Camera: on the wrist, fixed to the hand. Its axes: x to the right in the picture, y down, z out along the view.
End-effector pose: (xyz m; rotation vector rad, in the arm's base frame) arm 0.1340 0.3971 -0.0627 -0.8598 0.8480 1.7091
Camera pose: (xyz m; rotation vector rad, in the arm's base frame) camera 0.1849 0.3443 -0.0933 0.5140 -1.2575 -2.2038
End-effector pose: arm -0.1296 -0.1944 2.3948 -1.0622 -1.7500 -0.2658
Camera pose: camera -0.1146 -0.2650 2.4280 -2.1102 -0.1825 0.2440
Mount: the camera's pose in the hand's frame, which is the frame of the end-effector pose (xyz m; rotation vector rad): -0.0106 -0.0397 -0.0680 -0.3366 0.3904 1.5800
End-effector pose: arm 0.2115 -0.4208 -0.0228 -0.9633 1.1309 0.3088
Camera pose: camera 0.1904 -0.4941 -0.0004 -0.1844 2.0763 1.6585
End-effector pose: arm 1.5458 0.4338 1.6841 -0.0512 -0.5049 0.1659
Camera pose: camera 1.5754 0.3923 1.6232 -0.8025 0.0107 1.5807
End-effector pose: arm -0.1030 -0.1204 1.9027 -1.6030 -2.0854 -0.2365
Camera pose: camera -0.1196 -0.1700 1.9625 -2.5718 -0.1261 -0.2718
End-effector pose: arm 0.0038 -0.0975 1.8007 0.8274 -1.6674 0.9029
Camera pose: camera 0.0711 -0.0564 1.8105 -1.0773 -1.8376 1.5436
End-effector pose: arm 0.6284 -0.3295 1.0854 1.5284 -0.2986 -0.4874
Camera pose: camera 0.6472 -0.2638 1.0449 0.6615 -0.9157 0.9497
